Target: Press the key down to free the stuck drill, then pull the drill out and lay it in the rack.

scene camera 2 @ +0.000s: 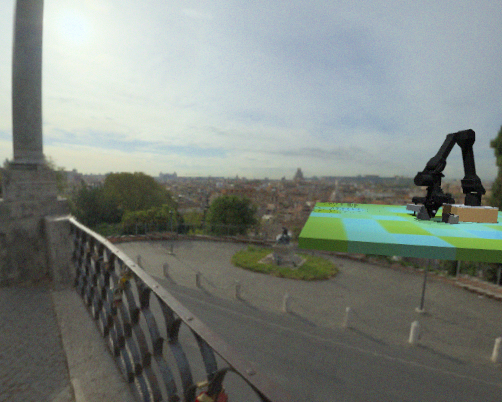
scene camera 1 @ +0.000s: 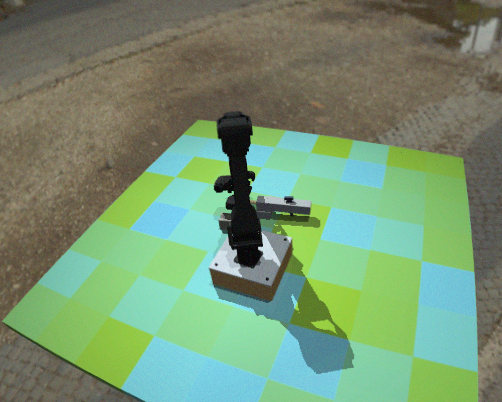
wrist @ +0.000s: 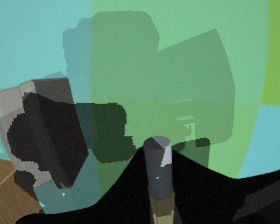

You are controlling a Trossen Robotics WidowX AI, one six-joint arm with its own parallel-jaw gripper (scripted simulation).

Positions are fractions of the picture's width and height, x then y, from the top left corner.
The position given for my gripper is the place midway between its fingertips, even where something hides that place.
My gripper (wrist: 0.54, 0.68) carries a drill.
